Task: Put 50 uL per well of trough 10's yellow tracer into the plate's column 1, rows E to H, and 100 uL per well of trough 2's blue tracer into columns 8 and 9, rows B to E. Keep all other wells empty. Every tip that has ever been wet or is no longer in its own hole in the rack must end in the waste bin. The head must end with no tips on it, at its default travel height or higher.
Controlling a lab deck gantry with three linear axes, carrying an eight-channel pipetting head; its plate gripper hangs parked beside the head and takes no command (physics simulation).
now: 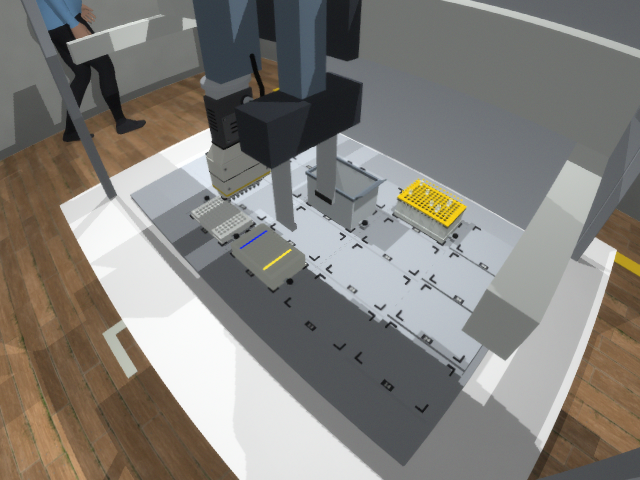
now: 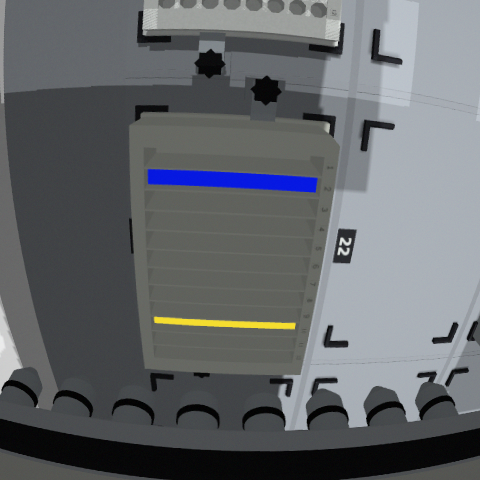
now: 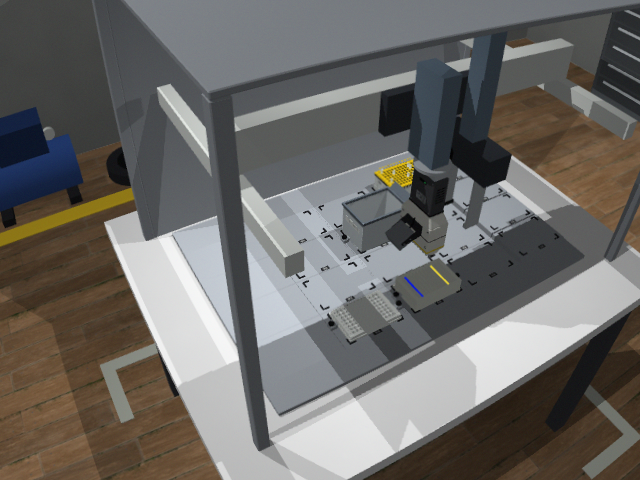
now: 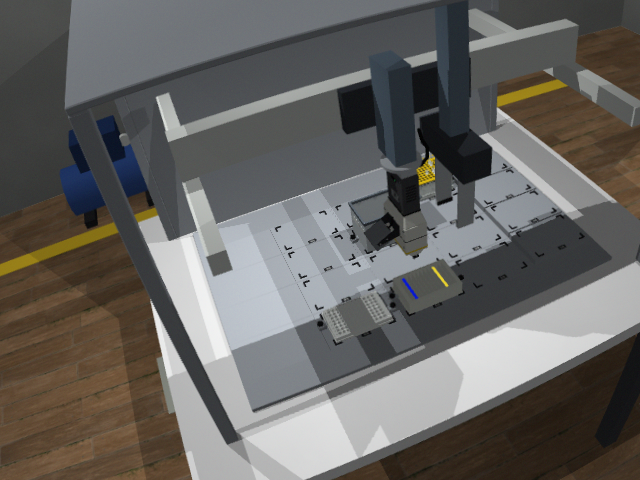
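The eight-channel head hangs above the deck; its nozzles show no tips. The parked plate gripper beside it has its two fingers apart and nothing between them. The trough block holds a blue strip in trough 2 and a yellow strip in trough 10. The white plate is partly shaded; no tracer colour is discernible in its wells. The yellow tip rack holds several whitish tips.
The grey waste bin stands between the trough block and the tip rack; its inside is partly hidden. Black knobs stand between plate and trough block. A gantry beam reaches over the deck's right side.
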